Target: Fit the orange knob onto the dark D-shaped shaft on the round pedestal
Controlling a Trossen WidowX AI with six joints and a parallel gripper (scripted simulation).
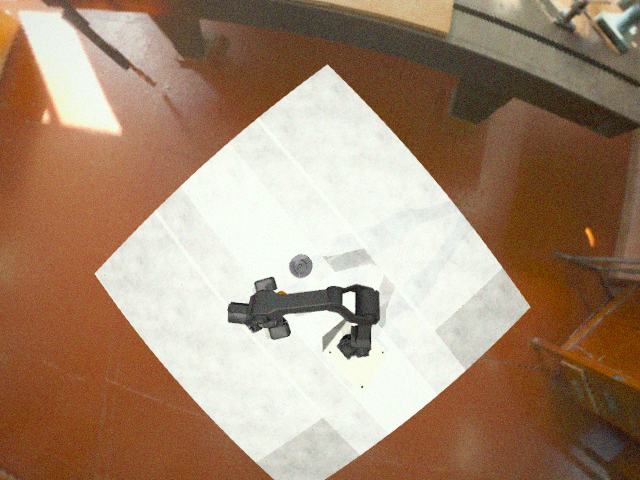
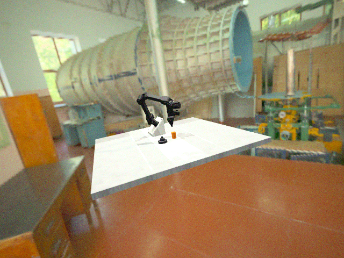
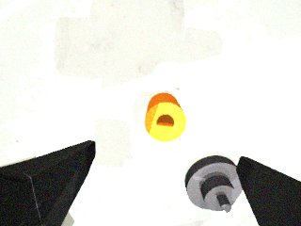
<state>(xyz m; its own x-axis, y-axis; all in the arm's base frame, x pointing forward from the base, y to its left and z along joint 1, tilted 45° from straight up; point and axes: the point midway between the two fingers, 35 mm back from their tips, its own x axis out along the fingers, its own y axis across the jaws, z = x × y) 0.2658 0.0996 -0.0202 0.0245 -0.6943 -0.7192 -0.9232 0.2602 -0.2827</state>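
The orange knob is 90 mm below my gripper tip. From my gripper tip the other things lie so: pedestal (130 mm to the right, 90 mm below, 40 mm ahead).
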